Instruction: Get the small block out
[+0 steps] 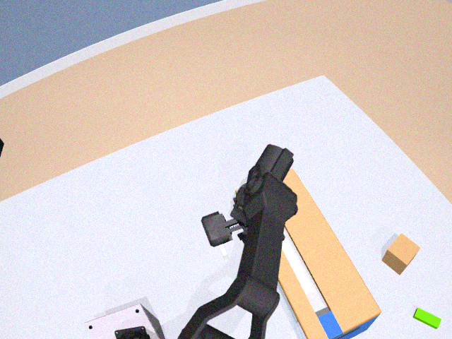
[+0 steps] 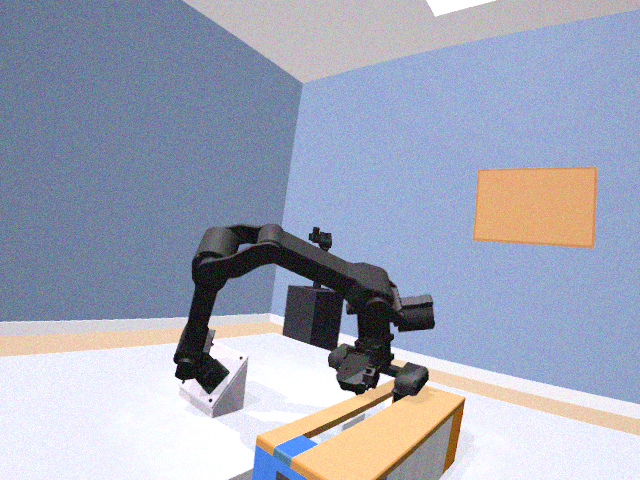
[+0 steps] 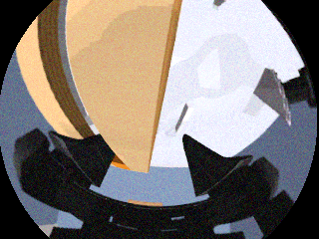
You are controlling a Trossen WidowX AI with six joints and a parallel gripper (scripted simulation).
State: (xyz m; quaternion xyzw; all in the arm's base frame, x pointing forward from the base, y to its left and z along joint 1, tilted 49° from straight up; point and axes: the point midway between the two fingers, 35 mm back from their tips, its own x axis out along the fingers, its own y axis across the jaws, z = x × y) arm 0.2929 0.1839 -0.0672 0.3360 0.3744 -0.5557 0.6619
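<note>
Now: gripper tip 20 mm short of the tan block, 30 mm to the right of it and 30 mm above it. Round my gripper tip: box: 40 mm ahead, 110 mm to the right, 30 mm below; then tan cube: 310 mm ahead, 170 mm to the right, 60 mm below.
</note>
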